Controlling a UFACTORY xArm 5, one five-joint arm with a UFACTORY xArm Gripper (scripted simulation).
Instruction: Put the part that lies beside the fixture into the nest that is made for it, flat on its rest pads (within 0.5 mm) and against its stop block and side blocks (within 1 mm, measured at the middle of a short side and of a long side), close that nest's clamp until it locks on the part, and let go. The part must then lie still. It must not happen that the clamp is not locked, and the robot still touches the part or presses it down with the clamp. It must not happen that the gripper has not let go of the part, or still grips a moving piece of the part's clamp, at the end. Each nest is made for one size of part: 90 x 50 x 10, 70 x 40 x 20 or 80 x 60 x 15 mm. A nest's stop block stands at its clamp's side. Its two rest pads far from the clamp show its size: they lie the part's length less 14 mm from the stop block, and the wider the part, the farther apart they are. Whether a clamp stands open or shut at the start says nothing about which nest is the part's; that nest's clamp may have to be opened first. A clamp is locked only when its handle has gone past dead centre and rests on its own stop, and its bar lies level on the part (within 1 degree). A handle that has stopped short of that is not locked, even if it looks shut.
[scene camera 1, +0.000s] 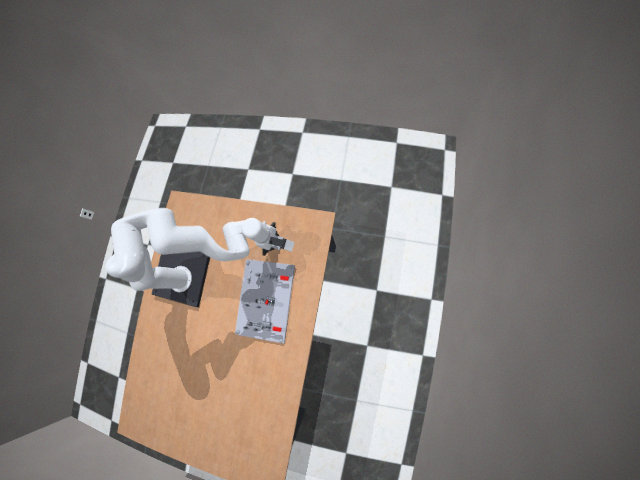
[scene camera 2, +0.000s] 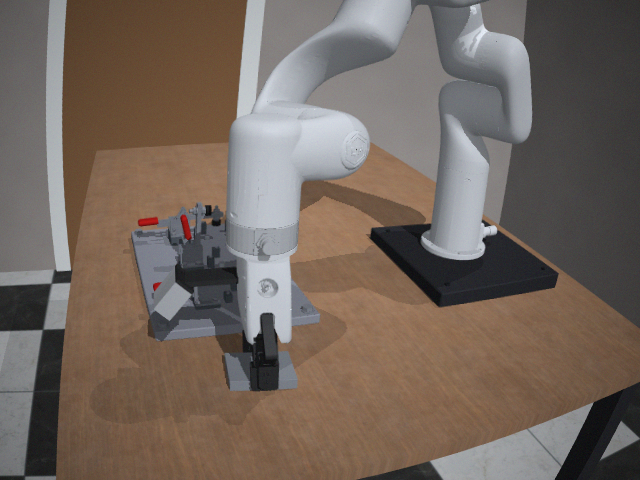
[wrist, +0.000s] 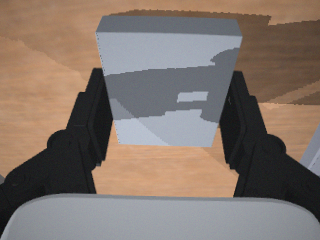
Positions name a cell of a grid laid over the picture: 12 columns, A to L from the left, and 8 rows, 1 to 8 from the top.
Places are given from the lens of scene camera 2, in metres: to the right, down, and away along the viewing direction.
gripper (scene camera 2: E7): -0.07, 0.16, 0.65
grey rectangular part (scene camera 2: E7): -0.10, 0.15, 0.64
